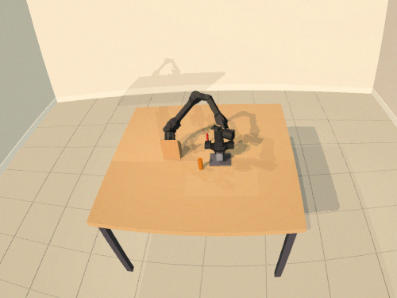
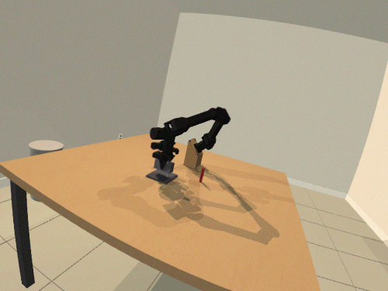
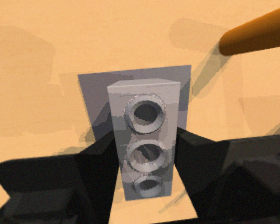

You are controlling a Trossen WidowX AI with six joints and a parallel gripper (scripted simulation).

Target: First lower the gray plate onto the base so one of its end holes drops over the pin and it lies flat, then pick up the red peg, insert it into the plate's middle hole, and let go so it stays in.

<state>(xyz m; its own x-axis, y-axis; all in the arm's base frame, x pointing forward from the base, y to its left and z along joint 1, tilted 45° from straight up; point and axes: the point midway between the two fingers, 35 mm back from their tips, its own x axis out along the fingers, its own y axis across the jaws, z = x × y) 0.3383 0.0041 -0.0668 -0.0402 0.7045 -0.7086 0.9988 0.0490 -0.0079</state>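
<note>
Now: the gray plate 3 cm above my gripper tip. The rest, counted from my gripper tip: dark base 4 cm below, 2 cm to the left; then red peg 18 cm to the left, 10 cm behind, 1 cm below; then orange cylinder 12 cm behind, 9 cm to the right, 1 cm below.
</note>
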